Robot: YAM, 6 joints.
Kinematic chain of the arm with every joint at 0, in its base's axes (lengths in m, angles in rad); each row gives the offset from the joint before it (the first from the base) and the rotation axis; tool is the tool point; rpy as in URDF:
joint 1: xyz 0 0 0.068 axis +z
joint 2: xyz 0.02 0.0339 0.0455 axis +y
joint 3: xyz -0.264 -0.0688 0 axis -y
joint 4: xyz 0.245 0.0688 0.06 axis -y
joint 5: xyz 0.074 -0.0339 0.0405 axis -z
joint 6: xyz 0.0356 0 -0.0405 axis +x
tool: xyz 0 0 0 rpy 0 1.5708 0
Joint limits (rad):
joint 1: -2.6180..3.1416
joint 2: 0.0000..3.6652
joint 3: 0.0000..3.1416
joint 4: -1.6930..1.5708
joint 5: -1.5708..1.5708
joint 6: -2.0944..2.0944
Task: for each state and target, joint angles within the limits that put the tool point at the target. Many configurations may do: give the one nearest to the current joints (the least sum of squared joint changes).
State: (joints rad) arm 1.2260 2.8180 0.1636 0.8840 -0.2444 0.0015
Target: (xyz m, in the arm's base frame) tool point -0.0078 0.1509 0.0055
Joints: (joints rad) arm 1.5380 2.1704 0.0325 1.1904 -0.3662 0.0015
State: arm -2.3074 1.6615 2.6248 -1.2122 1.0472 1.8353
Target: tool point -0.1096 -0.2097 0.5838
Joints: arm -1.9242 1.6796 2.6168 -1.2113 1.0155 1.8353
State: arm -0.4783 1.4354 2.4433 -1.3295 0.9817 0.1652
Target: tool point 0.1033 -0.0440 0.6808
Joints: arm -0.1767 1.5330 2.8051 -0.7241 0.7845 0.1652
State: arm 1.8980 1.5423 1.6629 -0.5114 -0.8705 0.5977
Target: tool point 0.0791 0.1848 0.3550
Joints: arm 1.0417 1.0574 1.1466 -0.8719 -0.7787 0.5977
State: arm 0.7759 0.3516 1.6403 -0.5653 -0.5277 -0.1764
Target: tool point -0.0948 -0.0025 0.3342
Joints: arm 0.2742 0.0000 1.1132 -1.3696 -0.7121 -0.1764
